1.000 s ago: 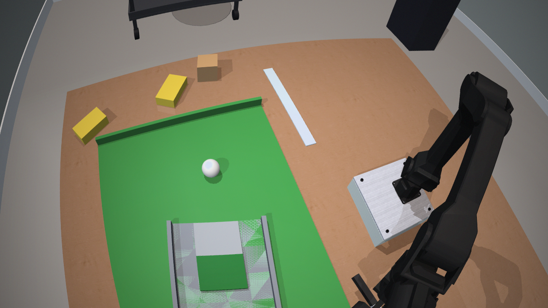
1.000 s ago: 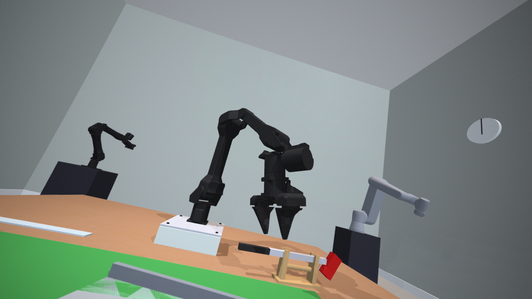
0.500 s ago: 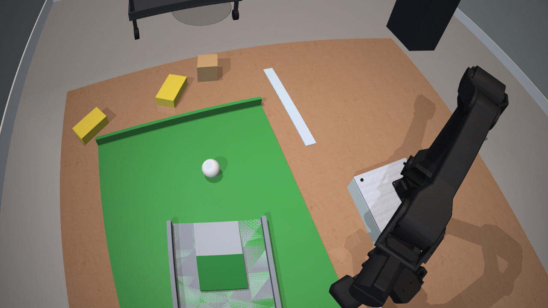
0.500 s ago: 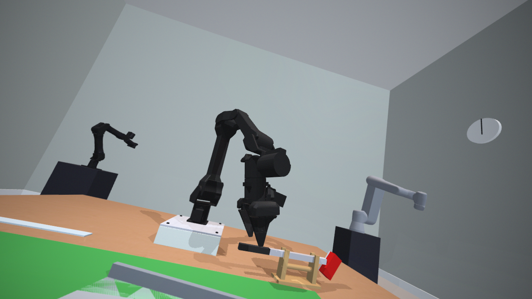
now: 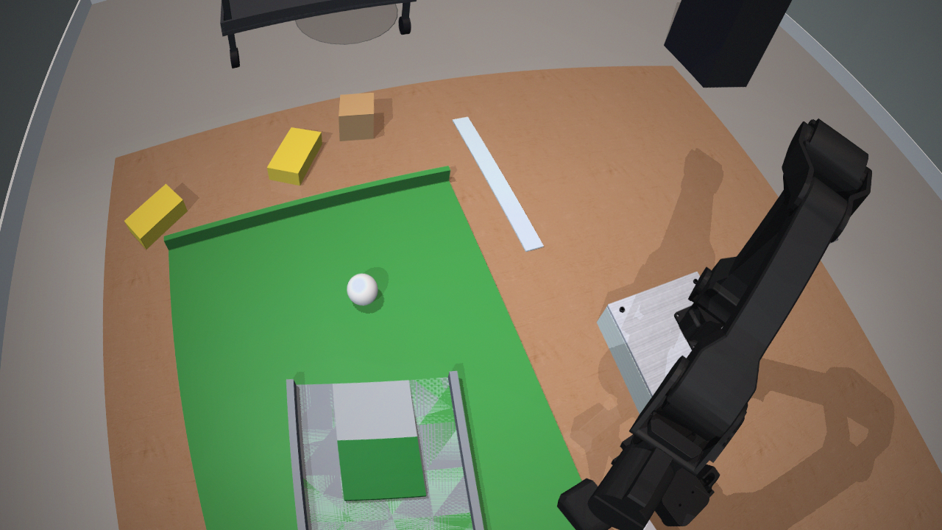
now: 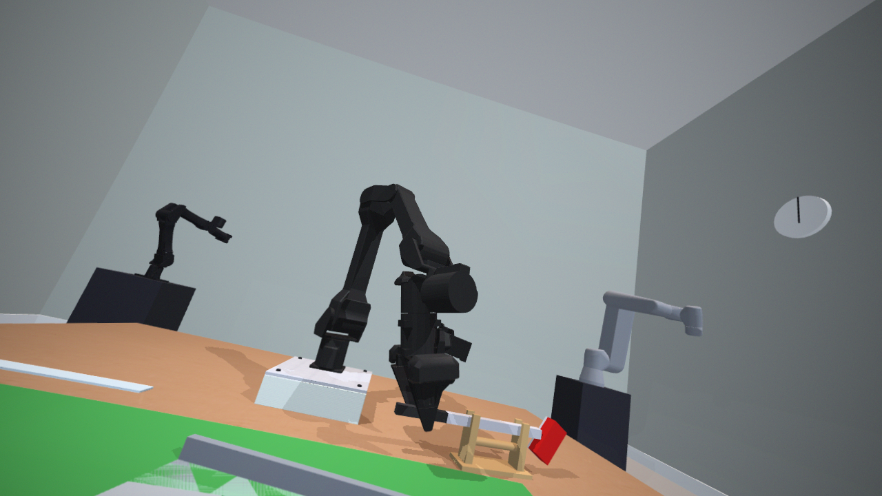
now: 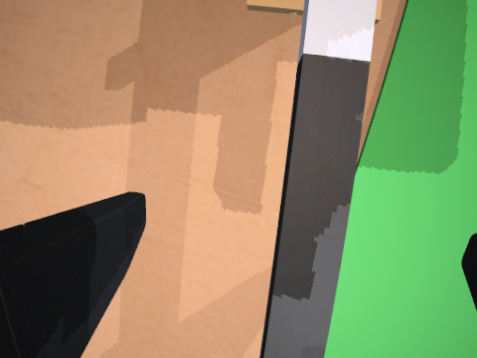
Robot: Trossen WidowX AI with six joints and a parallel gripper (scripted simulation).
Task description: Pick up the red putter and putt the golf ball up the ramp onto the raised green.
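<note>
Right now the wooden stand is 13 cm to the left of my gripper tip, 2 cm below it and 2 cm behind it. The rest, counted from my gripper tip: white strip 55 cm to the right, 6 cm behind, 5 cm below; green mat 26 cm ahead, 20 cm to the right, 5 cm below; white golf ball 39 cm to the right, 20 cm ahead, 2 cm below.
</note>
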